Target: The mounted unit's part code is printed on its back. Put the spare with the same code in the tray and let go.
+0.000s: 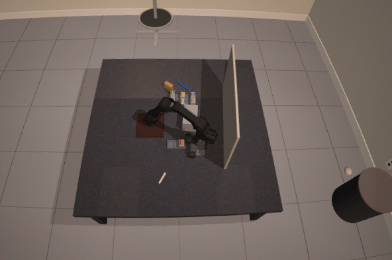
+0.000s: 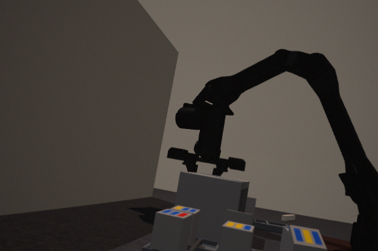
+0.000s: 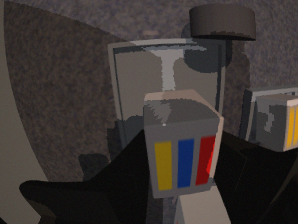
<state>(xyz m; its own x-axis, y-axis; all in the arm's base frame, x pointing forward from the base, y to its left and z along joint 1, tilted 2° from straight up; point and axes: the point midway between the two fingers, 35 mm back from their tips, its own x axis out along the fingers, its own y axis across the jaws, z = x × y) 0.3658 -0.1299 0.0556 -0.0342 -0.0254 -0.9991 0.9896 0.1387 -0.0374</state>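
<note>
My gripper tip is 40 mm above the grey tray. Round my gripper tip: mounted unit 90 mm behind, 210 mm to the left, 10 mm above; tall upright panel 160 mm ahead, 220 mm to the left, 180 mm above; blue stick 190 mm behind, 510 mm to the left, 40 mm below.
</note>
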